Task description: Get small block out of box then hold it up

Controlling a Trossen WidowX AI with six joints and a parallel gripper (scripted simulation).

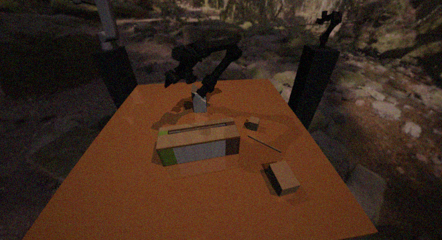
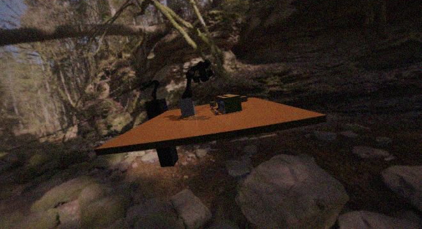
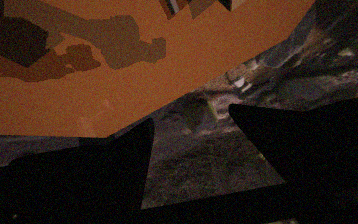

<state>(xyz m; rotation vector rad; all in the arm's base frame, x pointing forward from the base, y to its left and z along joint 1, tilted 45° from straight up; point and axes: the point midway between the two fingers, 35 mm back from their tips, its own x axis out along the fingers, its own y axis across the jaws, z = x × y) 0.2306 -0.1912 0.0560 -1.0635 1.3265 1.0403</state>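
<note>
Right now my gripper tip is 220 mm above the clear-fronted box, 150 mm to the right of it and 140 mm short of it. Also, from my gripper tip: thin rod 510 mm to the left, 280 mm below, 140 mm ahead.
</note>
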